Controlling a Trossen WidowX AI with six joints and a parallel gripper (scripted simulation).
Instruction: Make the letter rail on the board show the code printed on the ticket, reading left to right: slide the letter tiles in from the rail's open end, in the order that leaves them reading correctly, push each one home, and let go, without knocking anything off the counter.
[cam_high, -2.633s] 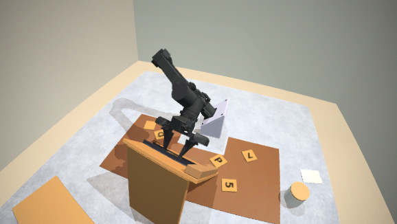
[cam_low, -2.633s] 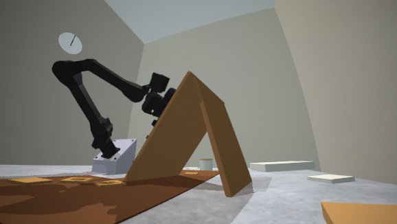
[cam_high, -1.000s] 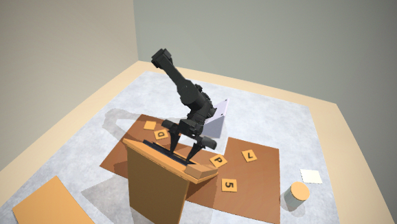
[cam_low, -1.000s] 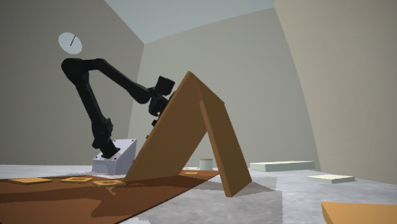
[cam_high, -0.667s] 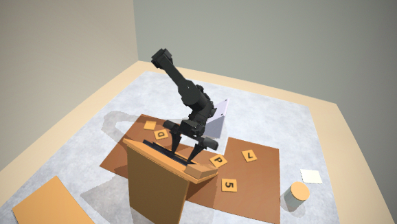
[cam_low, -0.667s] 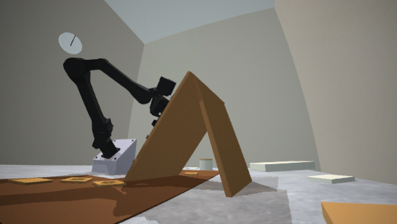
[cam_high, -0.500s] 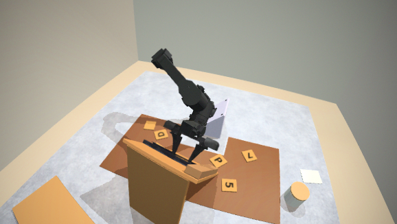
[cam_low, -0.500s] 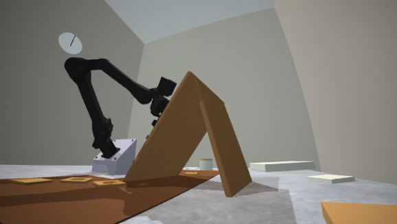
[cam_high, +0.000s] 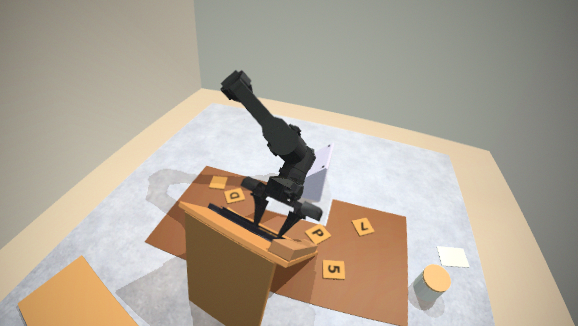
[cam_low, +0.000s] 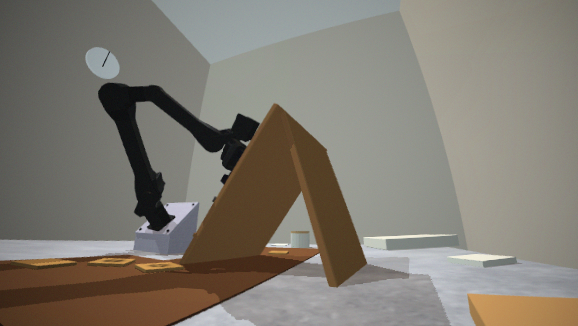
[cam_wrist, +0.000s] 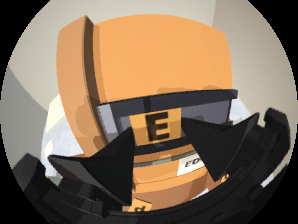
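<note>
My gripper tip is right at the letter tile. Round my gripper tip: lidded jar (12 cm behind, 44 cm to the left, 15 cm below); then white ticket (7 cm behind, 7 cm to the right, 9 cm below); then brown mat (17 cm behind, 1 cm to the right, 18 cm below).
</note>
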